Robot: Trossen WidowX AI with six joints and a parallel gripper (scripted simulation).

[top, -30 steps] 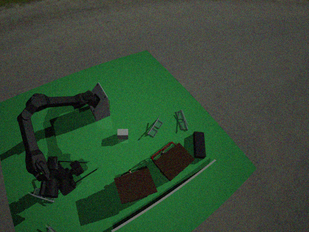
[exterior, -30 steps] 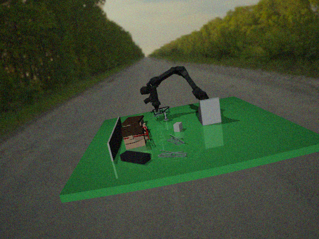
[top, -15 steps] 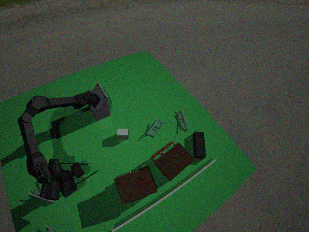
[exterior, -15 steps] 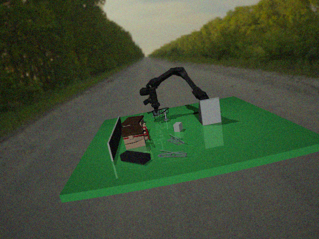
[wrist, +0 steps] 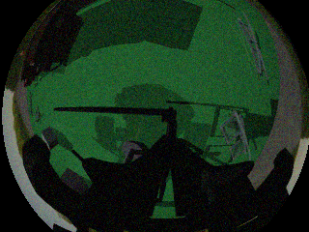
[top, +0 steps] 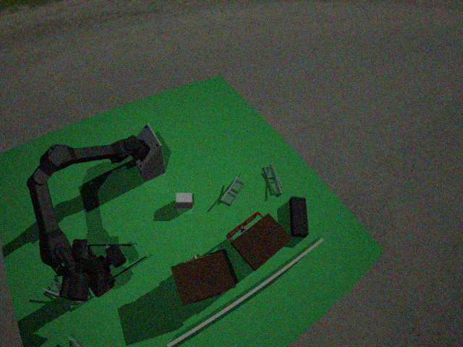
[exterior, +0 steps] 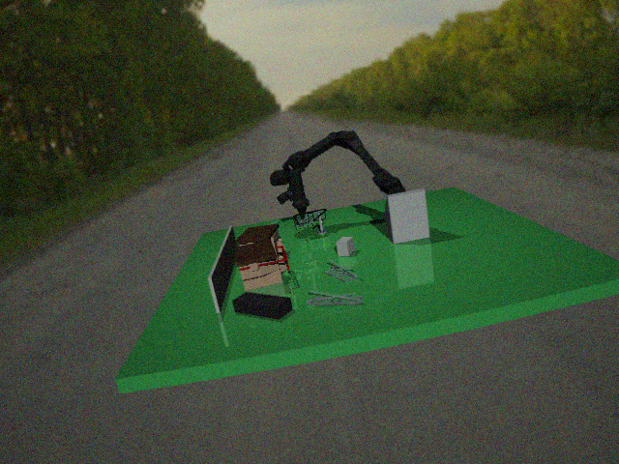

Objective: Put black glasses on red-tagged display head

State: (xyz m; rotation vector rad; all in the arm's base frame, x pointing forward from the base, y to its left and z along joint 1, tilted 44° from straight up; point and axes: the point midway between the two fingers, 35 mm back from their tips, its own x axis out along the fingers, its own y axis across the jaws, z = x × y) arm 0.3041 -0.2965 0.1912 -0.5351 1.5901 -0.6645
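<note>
Right now the small peg is 6 cm behind my gripper tip, 6 cm to the left of it and 3 cm below it. Round my gripper tip: white cube (8 cm behind, 38 cm to the left, 3 cm below); then white backboard (33 cm ahead, 35 cm to the left); then display head (18 cm ahead, 26 cm to the left).
</note>
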